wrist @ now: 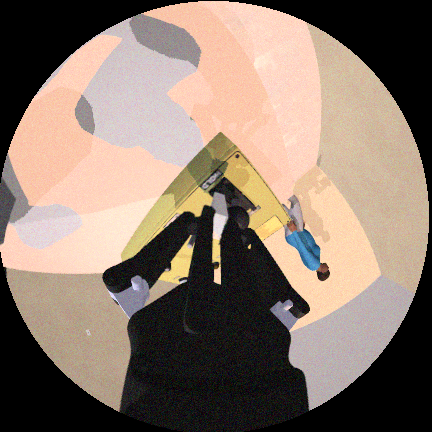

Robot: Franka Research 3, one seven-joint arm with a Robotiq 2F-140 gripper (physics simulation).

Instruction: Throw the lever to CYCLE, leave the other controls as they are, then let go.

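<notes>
A yellow control box (pixel 260 200) stands in the middle of the wrist view, turned at an angle. A black slotted plate (pixel 234 189) is on its face, beside a label (pixel 211 181) that appears to read HOLD. A dark round knob (pixel 241 217), apparently the lever's, is next to the right finger at the slot; whether they touch cannot be told. My gripper (pixel 216 201) is shut and empty, its tips over the slot's near part. The fingers hide the lever's shaft and part of the panel. The CYCLE marking cannot be made out.
Small dark controls (pixel 167 268) show low on the box, partly behind the fingers. A bright yellow label (pixel 272 226) is on the box's right part. A small figure in a blue top (pixel 306 249) lies to the right of the box on the pale orange surface (pixel 345 270).
</notes>
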